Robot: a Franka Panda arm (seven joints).
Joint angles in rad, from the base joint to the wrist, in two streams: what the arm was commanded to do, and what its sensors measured. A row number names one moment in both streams.
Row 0, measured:
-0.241 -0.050 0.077 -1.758 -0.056 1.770 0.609
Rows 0 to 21, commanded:
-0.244 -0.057 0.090 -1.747 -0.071 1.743 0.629
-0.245 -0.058 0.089 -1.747 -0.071 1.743 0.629
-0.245 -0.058 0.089 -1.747 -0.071 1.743 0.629
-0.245 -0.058 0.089 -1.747 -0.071 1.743 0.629
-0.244 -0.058 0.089 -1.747 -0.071 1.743 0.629
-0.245 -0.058 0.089 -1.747 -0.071 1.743 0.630
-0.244 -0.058 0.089 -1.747 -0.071 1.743 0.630
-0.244 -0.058 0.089 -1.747 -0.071 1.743 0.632
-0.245 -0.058 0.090 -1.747 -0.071 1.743 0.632
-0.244 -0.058 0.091 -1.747 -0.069 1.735 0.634
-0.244 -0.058 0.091 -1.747 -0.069 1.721 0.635
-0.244 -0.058 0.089 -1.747 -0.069 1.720 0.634
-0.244 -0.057 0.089 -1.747 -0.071 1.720 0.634
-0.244 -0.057 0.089 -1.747 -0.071 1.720 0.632
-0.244 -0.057 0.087 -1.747 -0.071 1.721 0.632
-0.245 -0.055 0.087 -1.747 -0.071 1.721 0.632
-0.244 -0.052 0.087 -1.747 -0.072 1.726 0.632
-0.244 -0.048 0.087 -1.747 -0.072 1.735 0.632
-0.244 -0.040 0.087 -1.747 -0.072 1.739 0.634
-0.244 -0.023 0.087 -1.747 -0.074 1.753 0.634
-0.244 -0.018 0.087 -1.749 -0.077 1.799 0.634
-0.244 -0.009 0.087 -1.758 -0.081 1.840 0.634
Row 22, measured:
-0.241 -0.040 0.078 -1.758 -0.056 1.761 0.610
